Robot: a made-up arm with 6 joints.
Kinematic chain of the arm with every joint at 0, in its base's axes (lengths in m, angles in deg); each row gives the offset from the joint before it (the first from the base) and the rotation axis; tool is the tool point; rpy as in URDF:
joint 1: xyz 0 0 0.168 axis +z
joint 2: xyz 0 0 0 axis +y
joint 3: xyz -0.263 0 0.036 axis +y
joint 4: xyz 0.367 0 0.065 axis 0.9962 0 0.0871
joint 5: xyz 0 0 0 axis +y
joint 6: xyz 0.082 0 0.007 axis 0.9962 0 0.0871
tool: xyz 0 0 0 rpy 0 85 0
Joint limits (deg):
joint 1: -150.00..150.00
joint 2: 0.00..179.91
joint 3: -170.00..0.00
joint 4: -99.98..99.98
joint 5: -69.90..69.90
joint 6: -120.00..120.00
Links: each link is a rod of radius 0.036 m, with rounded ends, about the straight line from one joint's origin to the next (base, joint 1, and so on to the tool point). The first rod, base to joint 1, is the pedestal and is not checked.
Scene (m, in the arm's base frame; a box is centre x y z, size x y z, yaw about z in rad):
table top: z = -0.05
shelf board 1: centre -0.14 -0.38 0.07 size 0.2 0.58 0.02 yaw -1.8
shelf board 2: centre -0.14 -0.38 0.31 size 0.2 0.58 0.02 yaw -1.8
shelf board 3: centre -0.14 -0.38 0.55 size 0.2 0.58 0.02 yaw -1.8
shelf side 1: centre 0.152 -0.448 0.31 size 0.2 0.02 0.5 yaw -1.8
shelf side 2: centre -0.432 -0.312 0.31 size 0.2 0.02 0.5 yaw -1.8
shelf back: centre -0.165 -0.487 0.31 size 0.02 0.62 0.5 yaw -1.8
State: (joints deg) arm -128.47 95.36 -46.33 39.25 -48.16 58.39
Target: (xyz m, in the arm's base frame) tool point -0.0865 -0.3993 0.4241
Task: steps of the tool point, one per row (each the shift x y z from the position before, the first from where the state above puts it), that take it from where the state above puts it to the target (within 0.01 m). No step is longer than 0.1 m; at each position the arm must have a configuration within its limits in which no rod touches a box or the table.
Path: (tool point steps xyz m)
1: 0.0071 0.0705 -0.0053
2: 0.0188 0.0668 -0.0106
3: 0.0289 0.0608 -0.0157
4: 0.0373 0.0530 -0.0208
5: 0.0013 -0.0584 0.0519
6: 0.0248 -0.0496 0.0577
7: 0.0422 -0.0315 0.0606
8: 0.0501 -0.0073 0.0608
9: 0.0464 0.0183 0.0577
10: -0.0064 -0.0471 0.0168
11: -0.0102 -0.0533 0.0065
12: -0.0145 -0.0570 -0.0053
13: -0.0191 -0.0577 -0.0180

